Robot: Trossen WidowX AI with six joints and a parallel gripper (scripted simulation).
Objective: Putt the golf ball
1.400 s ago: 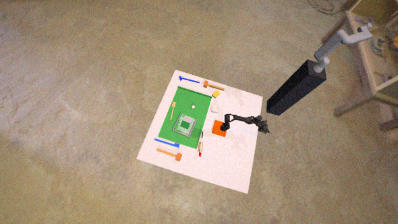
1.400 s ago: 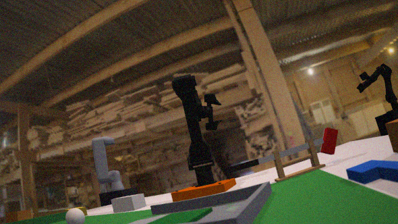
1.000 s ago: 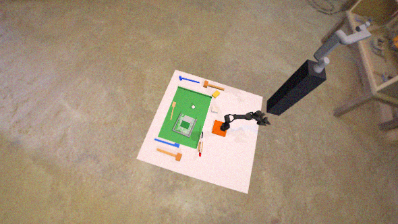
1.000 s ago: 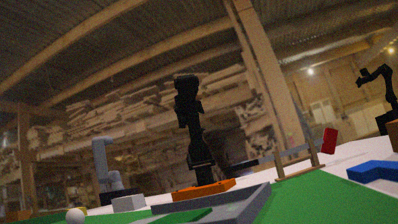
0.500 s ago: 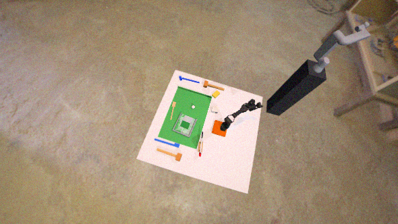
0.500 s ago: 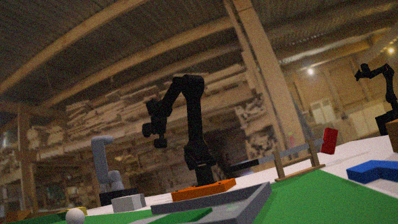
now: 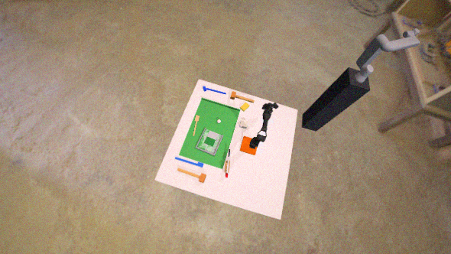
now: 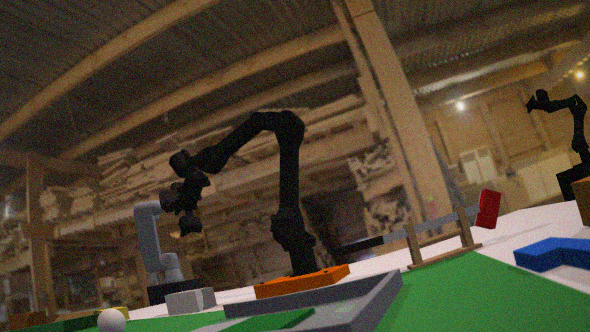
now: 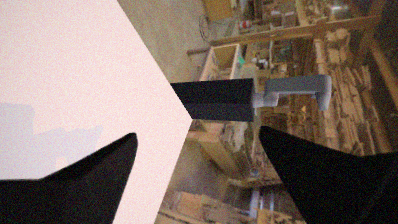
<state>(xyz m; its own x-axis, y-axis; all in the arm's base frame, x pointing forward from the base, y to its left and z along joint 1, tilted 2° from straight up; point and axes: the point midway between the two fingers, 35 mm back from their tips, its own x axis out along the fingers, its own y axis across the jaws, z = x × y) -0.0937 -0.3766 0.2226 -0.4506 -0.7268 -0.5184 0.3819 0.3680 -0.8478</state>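
My gripper tip is 330 mm short of the red putter, 670 mm to the right of it and 190 mm above it. From my gripper tip the other things lie so: yellow block: 280 mm ahead, 60 mm to the right, 230 mm below; then white golf ball: 540 mm ahead, 210 mm to the left, 220 mm below; then green mat: 590 mm ahead, 340 mm to the left, 240 mm below.
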